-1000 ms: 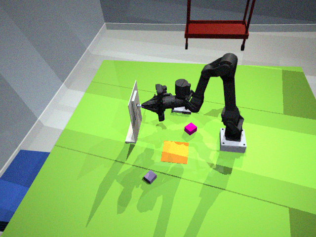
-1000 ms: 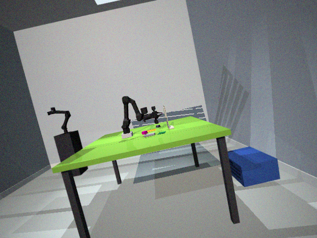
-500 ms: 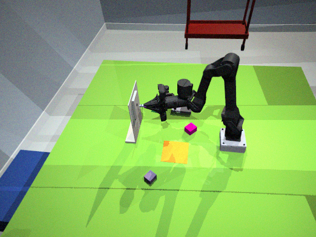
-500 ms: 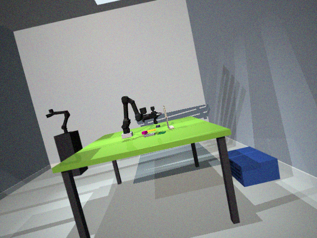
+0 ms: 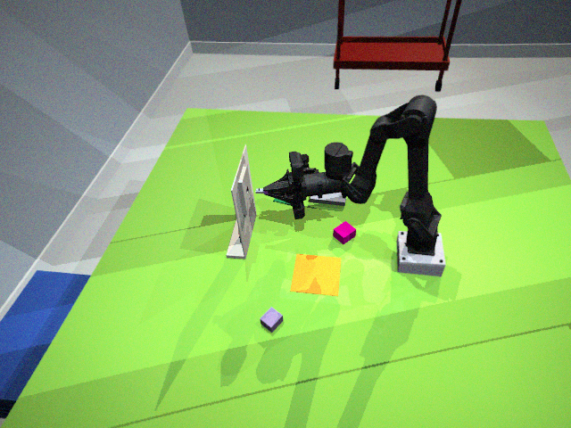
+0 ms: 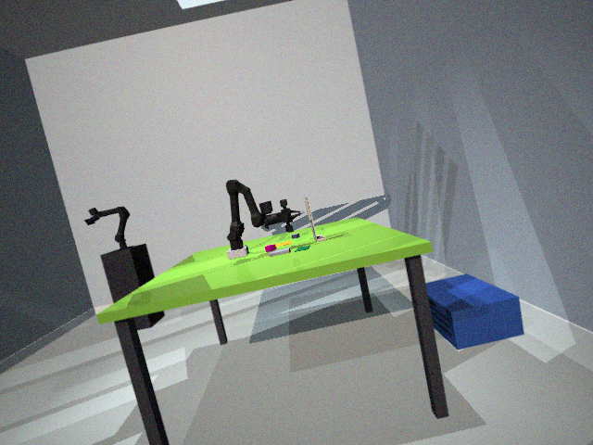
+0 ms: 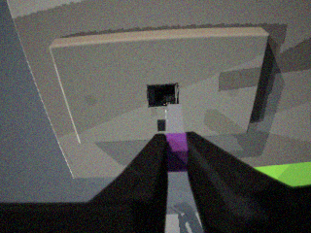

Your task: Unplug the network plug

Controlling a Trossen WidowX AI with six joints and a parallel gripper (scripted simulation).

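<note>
The orange marked square is 17 cm below my gripper tip, 15 cm behind it and 11 cm to the left of it. From my gripper tip the other things lie so: upright white panel: 6 cm below, 6 cm ahead, 1 cm to the left; then green patch: 18 cm to the right, 17 cm below, 2 cm behind; then purple plug: right at my gripper tip.
</note>
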